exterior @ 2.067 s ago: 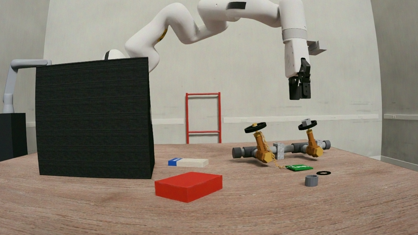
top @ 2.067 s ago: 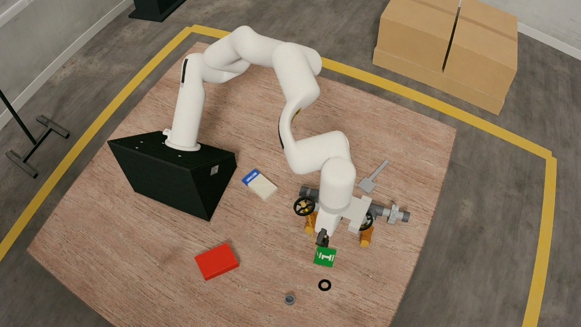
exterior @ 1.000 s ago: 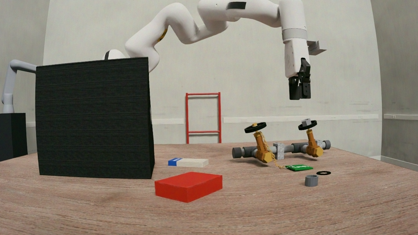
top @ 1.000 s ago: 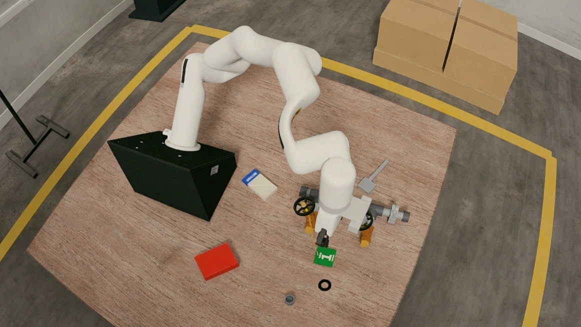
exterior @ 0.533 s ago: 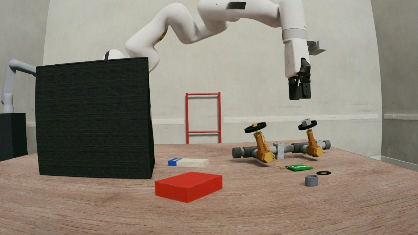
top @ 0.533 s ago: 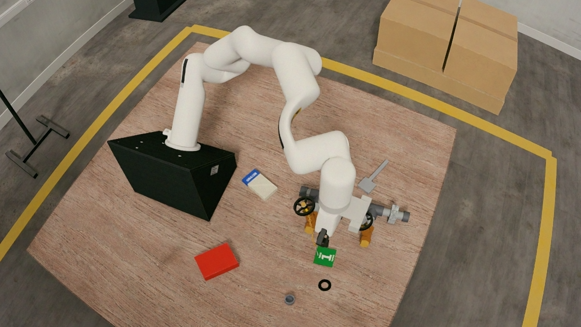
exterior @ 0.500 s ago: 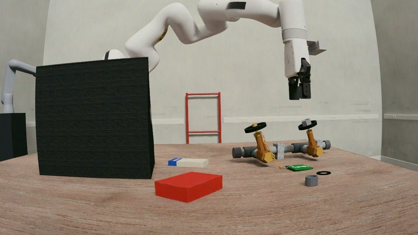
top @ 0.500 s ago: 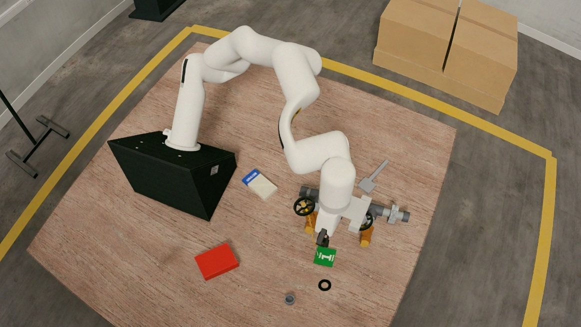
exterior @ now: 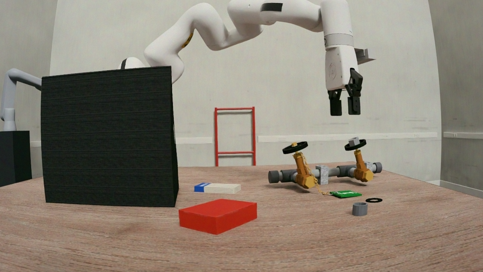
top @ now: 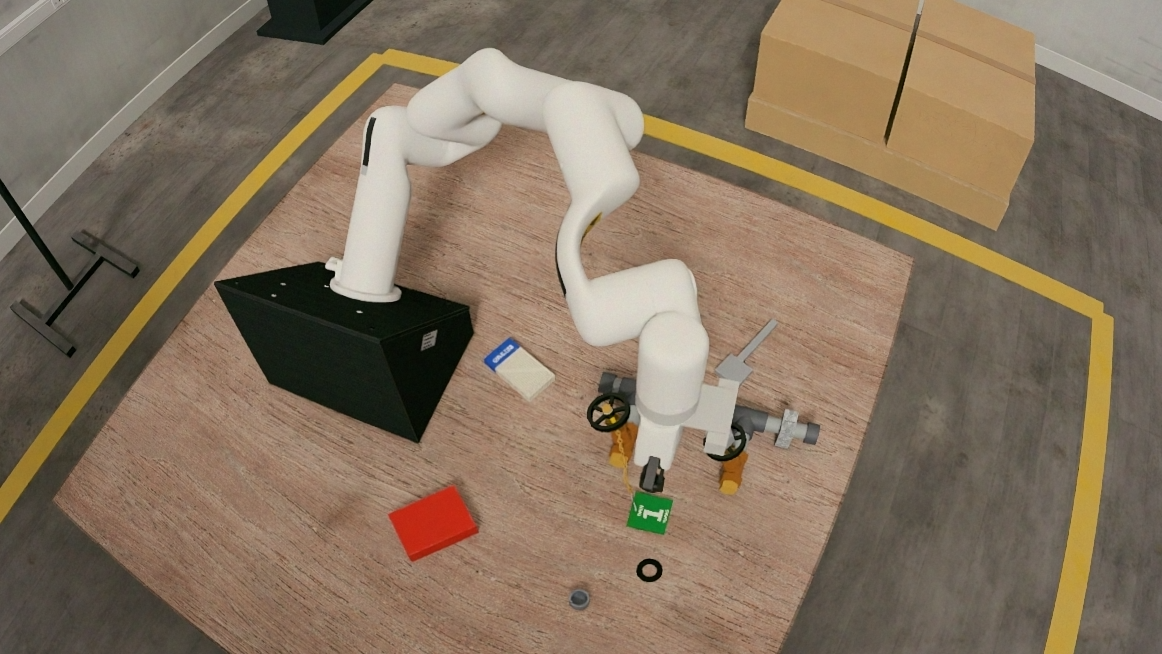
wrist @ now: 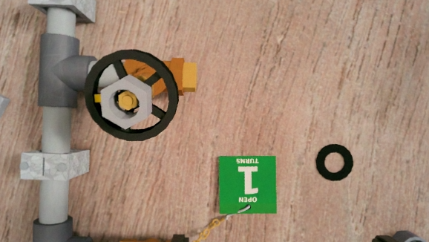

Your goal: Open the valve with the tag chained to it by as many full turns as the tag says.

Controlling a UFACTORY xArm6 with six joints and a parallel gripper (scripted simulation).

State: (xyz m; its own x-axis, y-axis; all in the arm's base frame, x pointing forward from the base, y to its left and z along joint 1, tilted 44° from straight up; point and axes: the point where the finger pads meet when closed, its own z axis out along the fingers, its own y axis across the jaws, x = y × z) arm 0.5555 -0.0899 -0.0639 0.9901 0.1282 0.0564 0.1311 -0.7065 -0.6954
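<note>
Right now the grey cap is 70 mm ahead of my hand, 100 mm to the left of it and 80 mm below it. From my hand the other things lie so: blue box 300 mm behind, 150 mm to the left, 190 mm below; then grey flat piece 50 mm ahead, 330 mm to the left, 190 mm below; then green tag 10 mm behind, 10 mm to the right, 190 mm below.
</note>
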